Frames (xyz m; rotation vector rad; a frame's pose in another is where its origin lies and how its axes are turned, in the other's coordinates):
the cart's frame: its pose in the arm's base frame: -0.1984 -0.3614 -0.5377 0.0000 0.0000 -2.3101
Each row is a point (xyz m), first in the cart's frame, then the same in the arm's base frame.
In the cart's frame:
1: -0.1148 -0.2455 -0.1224
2: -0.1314 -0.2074 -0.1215
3: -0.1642 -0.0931 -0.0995
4: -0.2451 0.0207 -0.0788
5: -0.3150 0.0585 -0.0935
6: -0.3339 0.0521 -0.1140
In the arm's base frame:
1: -0.3025 -0.1112 -0.6601
2: -0.2631 -0.1246 -0.6592
3: -0.1566 -0.1773 -0.6372
4: -0.0180 -0.1942 -0.6165
5: 0.0571 -0.1681 -0.6312
6: 0.0651 -0.1498 -0.6517

